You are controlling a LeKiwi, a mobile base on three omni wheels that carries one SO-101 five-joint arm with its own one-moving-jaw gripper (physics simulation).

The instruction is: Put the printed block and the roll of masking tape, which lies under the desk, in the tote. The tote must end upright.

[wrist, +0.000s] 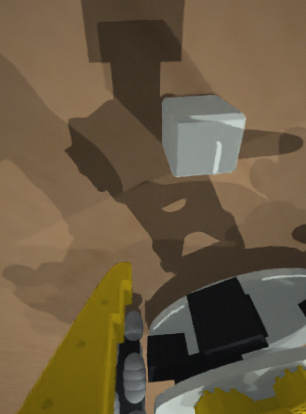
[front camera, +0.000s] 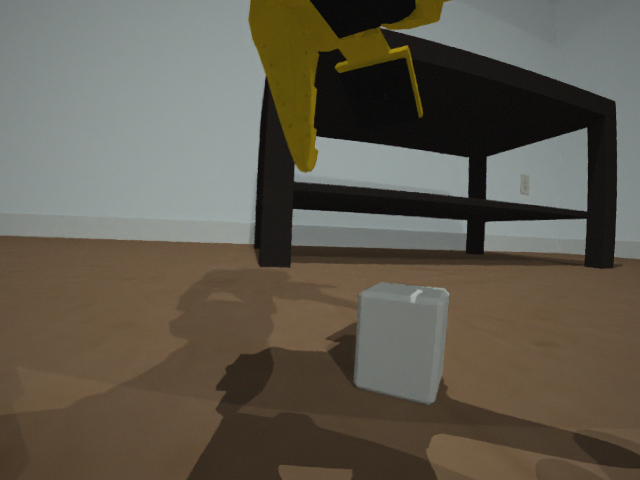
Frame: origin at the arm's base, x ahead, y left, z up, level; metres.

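Where they show: hand, its tool point: (wrist: 131, 277) (front camera: 311, 158); arm's base, origin of its link: (wrist: 256, 386).
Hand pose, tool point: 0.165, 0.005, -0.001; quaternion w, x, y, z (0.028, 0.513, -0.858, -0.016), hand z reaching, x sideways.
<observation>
Each offset is from my tool point to the top centre of the thing, as dx, dy, dz. "spot": to the spot under its first point. Level surfaces: height alone.
The printed block @[-0.001, -0.039, -0.049] (front camera: 398, 343) (wrist: 205, 142), a pale grey cube with rounded edges, sits on the floor in front of the robot. My gripper (front camera: 307, 161) (wrist: 125, 274) is open and empty. One notched yellow jaw shows in the wrist view, and the moving jaw is out of that picture. In the front view the jaw points down, above and to the left of the block, not touching it. In the wrist view the block is beyond the jaw tip, up and to the right. The masking tape and the tote do not show in either view.
The black desk @[spot: +0.604, -0.717, +0.113] (front camera: 600, 191) stands beyond the block, with a low shelf (front camera: 382, 198) between its legs. A pale wall (front camera: 129, 113) is behind it. Part of the robot's own base (wrist: 280, 295) shows at the wrist view's lower right. Arm shadows lie across the brown floor @[dz -0.088] (front camera: 542, 320).
</observation>
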